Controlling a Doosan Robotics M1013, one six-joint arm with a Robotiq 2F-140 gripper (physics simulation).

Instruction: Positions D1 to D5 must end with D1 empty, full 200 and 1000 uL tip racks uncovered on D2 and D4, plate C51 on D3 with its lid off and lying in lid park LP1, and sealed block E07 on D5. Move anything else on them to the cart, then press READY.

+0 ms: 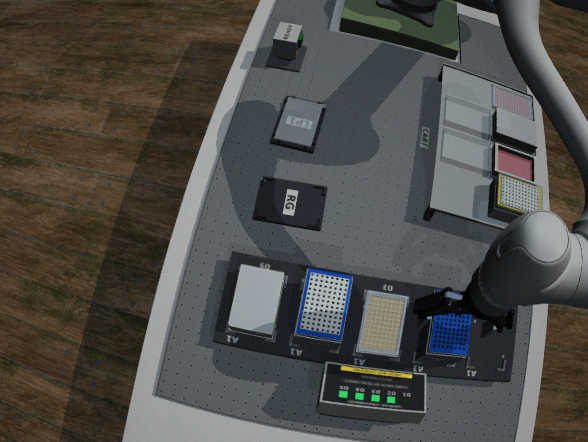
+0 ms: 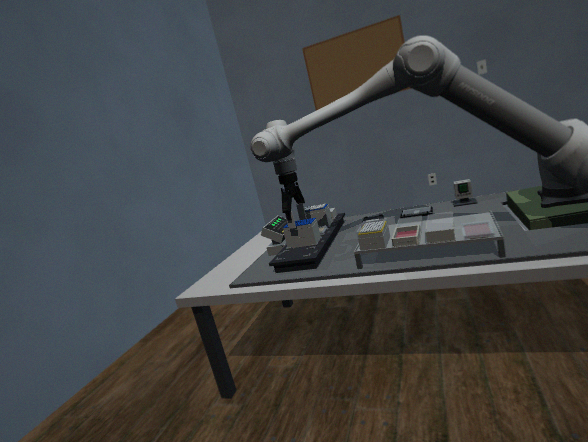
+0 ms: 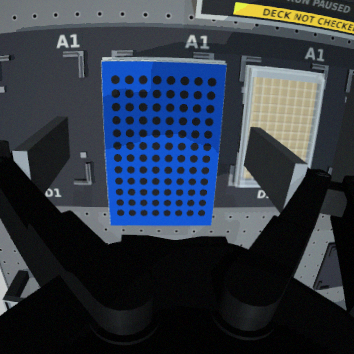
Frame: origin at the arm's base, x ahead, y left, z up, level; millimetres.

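Seen in the pictures: gripper, fingertip midpoint: (image 1: 452, 326) (image 2: 297, 223) (image 3: 159, 140); arm's base, origin of the base link: (image 1: 409, 0) (image 2: 569, 196).
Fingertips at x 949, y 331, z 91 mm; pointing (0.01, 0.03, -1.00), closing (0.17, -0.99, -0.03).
Observation:
Offsets run from my fingertips to a thing's top centre. "pt": to the spot under its first point.
My gripper (image 1: 466, 320) (image 2: 295, 218) (image 3: 159, 140) is open and empty, its fingers on either side of the blue rack @[dz +3, dx -7, dy -3 mm] (image 1: 451, 334) (image 2: 303, 234) (image 3: 162, 145) on D2. That rack shows dark holes and no visible tips. D1 (image 3: 47, 100) is bare. A tan-welled plate @[dz -70, dx +17, dy -125 mm] (image 1: 382, 322) (image 3: 285, 105) sits on D3; its label is unreadable. A blue-framed rack with a white, dotted top @[dz +7, dx +47, dy -246 mm] (image 1: 325, 305) stands uncovered on D4. A plain pale-topped block @[dz -49, dx +73, dy -367 mm] (image 1: 257, 299) is on D5. A clear, lid-like sheet @[dz -120, dx -373, dy -462 mm] (image 1: 299, 121) lies over LP1. The READY box @[dz -34, dx -573, dy -579 mm] (image 1: 287, 41) has a green button.
The cart (image 1: 457, 197) (image 2: 430, 248) holds a yellow-edged tip rack @[dz -8, dx -351, dy +85 mm] (image 1: 520, 194) (image 2: 372, 235), a red-filled tray @[dz -47, dx -458, dy +69 mm] (image 1: 515, 164) (image 2: 406, 235), a grey block @[dz -36, dx -565, dy +53 mm] (image 1: 515, 125) and a pink plate @[dz -61, dx -672, dy +38 mm] (image 1: 514, 101). RG @[dz -124, dx -173, dy -399 mm] (image 1: 310, 202) is a dark nest. The status panel @[pt dz -2, dx +194, dy -92 mm] (image 1: 372, 405) shows green lights for D2 to D5.

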